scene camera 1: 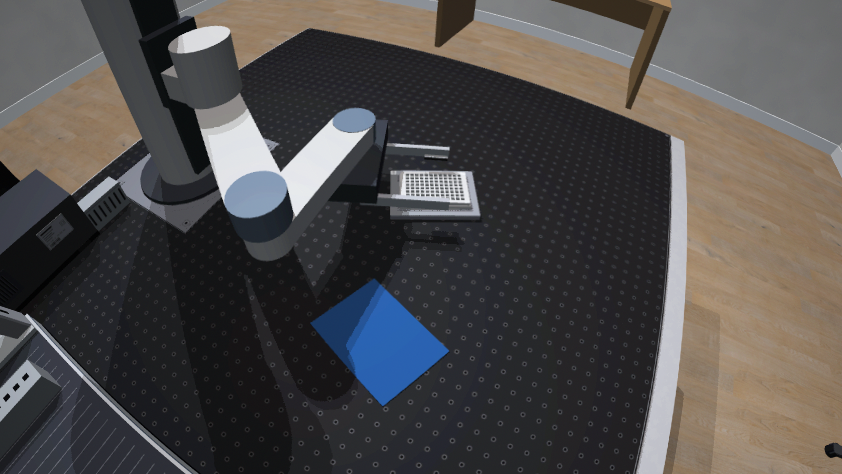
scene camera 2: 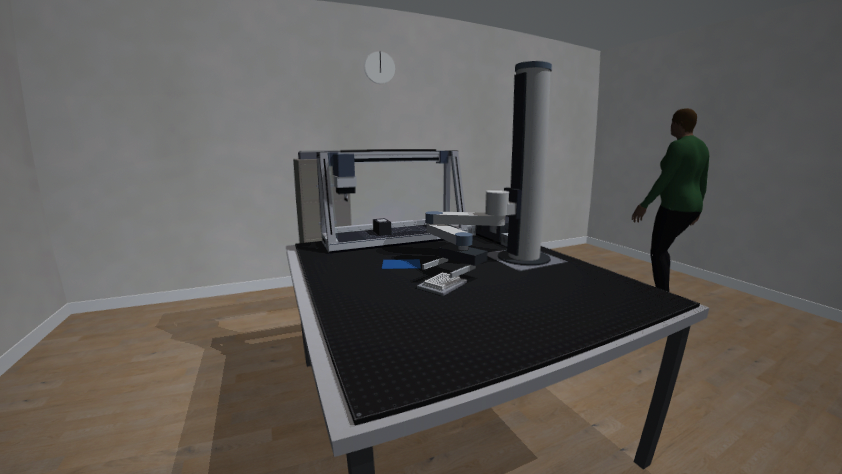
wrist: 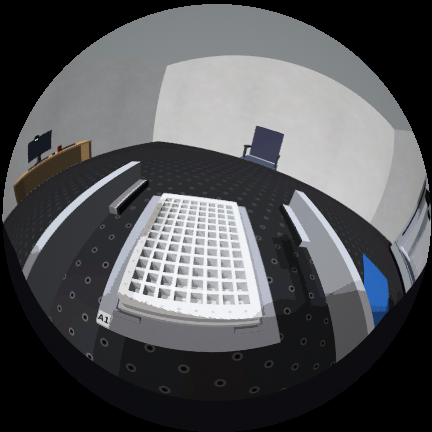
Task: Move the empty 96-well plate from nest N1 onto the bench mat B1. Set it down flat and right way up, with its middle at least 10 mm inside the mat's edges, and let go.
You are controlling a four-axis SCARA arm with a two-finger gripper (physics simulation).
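Frame: origin at the arm's base, x left, y ahead, z down, level; centimetres.
Seen in the pictures: gripper, fingertip midpoint: [scene camera 1: 449, 176] [scene camera 2: 436, 271] [wrist: 216, 182]; arm's base, link origin: [scene camera 1: 193, 168] [scene camera 2: 523, 259].
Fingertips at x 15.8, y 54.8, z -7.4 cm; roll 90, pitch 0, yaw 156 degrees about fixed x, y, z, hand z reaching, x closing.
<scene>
Pixels of each thing's top centre, then the offset from my fingertips to it. "spot": a spot on its surface instead. Level surfaces: height alone.
- white 96-well plate, top centre: [wrist: 194, 235] [scene camera 1: 434, 186] [scene camera 2: 442, 279] dx -0.1, dy -2.6, dz +3.5 cm
- grey nest N1, top centre: [wrist: 193, 246] [scene camera 1: 433, 190] [scene camera 2: 442, 281] dx -0.1, dy -2.6, dz +4.7 cm
- blue bench mat B1, surface height: dz +5.9 cm
- dark box, surface spot: [scene camera 1: 41, 235] spot: dx -49.7, dy -58.2, dz -2.8 cm
- vented light block, surface spot: [scene camera 1: 106, 203] spot: dx -35.9, dy -59.3, dz +2.3 cm
The white 96-well plate [scene camera 1: 436, 185] [scene camera 2: 441, 280] [wrist: 195, 250] sits flat and right way up in the grey nest N1 [scene camera 1: 436, 216] [wrist: 200, 341]. My gripper [scene camera 1: 443, 177] [scene camera 2: 437, 270] [wrist: 216, 182] is open, with one finger off each long side of the plate. The wrist view shows gaps between both finger pads and the plate. The fingers are low, but their exact height against the plate is hard to tell. The blue bench mat B1 [scene camera 1: 394, 347] [scene camera 2: 400, 264] [wrist: 376, 287] lies flat on the table, with nothing on it and partly in shadow.
The arm's column [scene camera 1: 141, 105] [scene camera 2: 533, 164] stands on the table beside the nest. A framed gantry machine [scene camera 2: 388, 155] stands at the far end in scene camera 2. A dark box [scene camera 1: 41, 235] and a vented light block [scene camera 1: 106, 203] are near the column's base.
</scene>
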